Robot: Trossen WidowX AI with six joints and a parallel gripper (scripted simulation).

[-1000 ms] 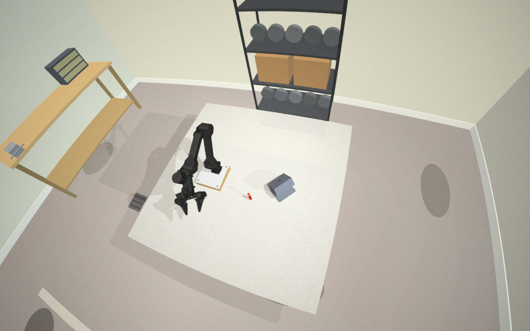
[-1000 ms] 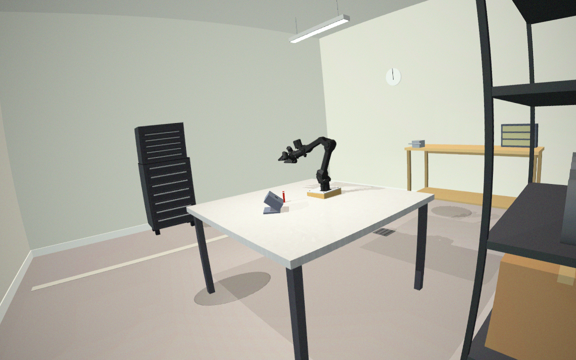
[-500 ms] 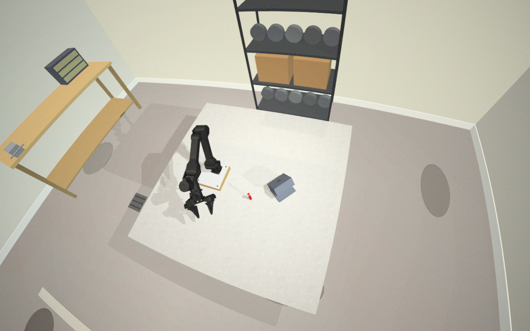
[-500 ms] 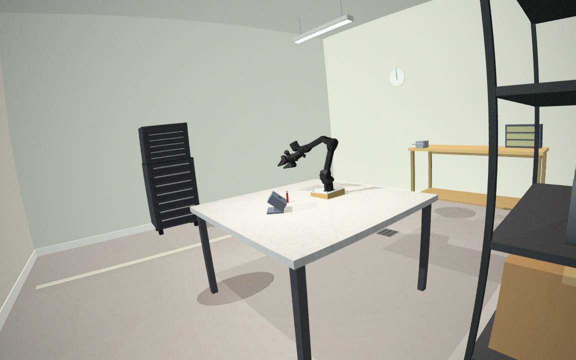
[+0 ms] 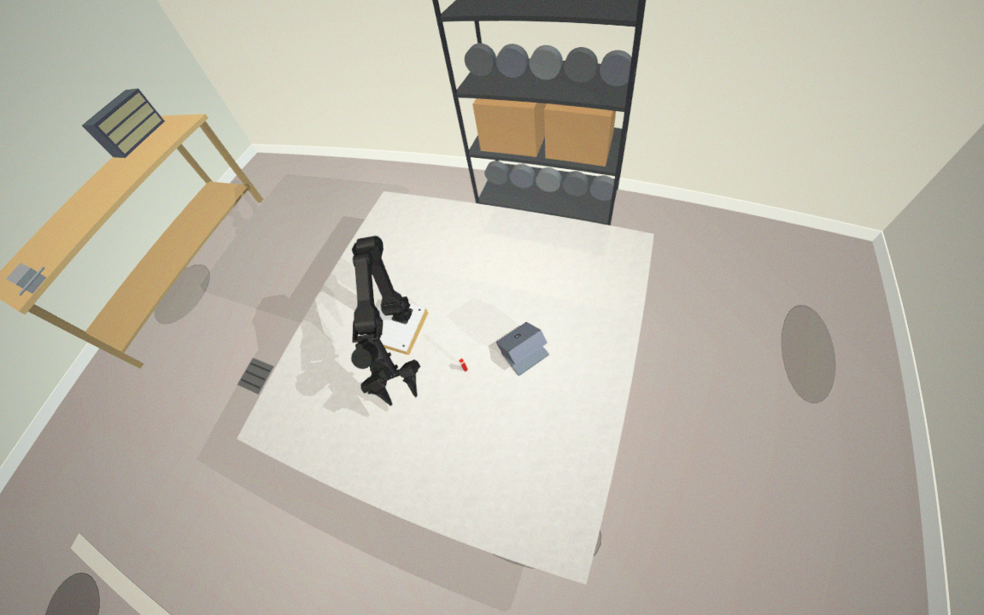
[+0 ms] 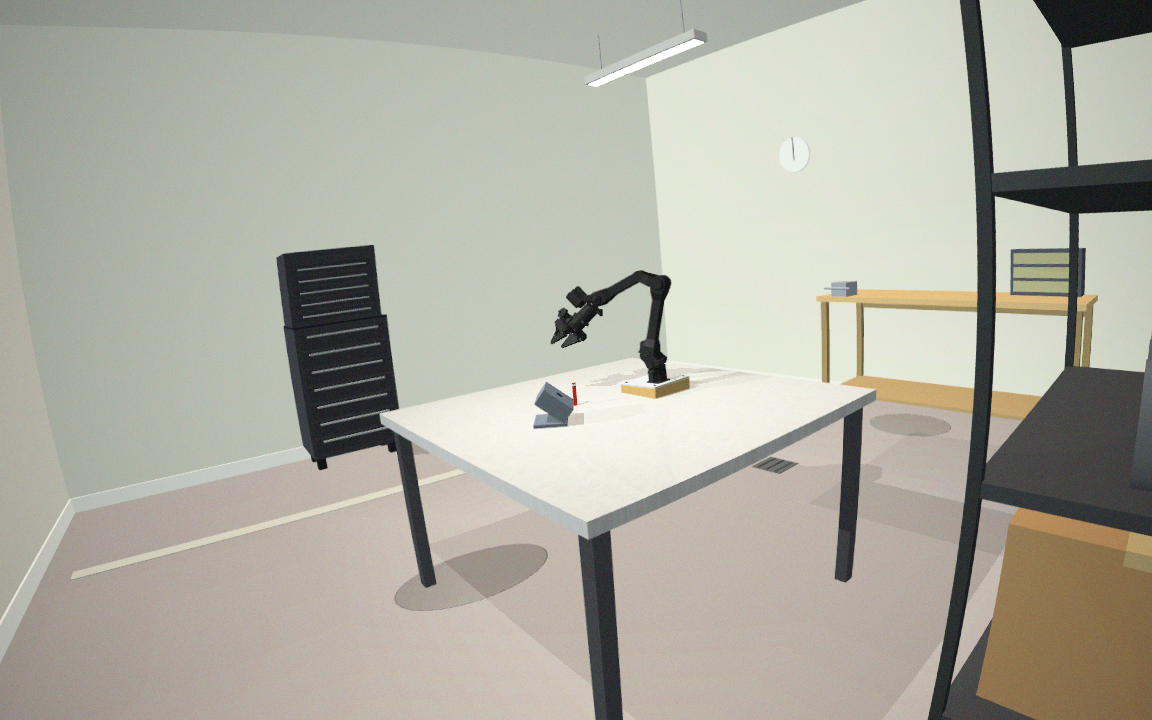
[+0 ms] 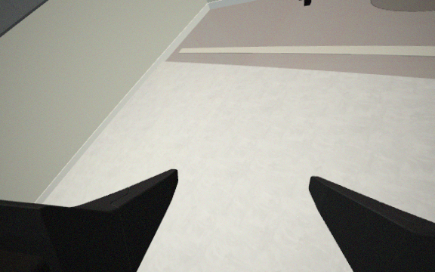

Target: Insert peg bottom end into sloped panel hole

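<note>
Now: gripper tip 210 mm to the right of the red square peg, 130 mm above it and 80 mm short of it. The rest, counted from my gripper tip: grey sloped panel: 330 mm to the left, 250 mm ahead, 120 mm below.
</note>
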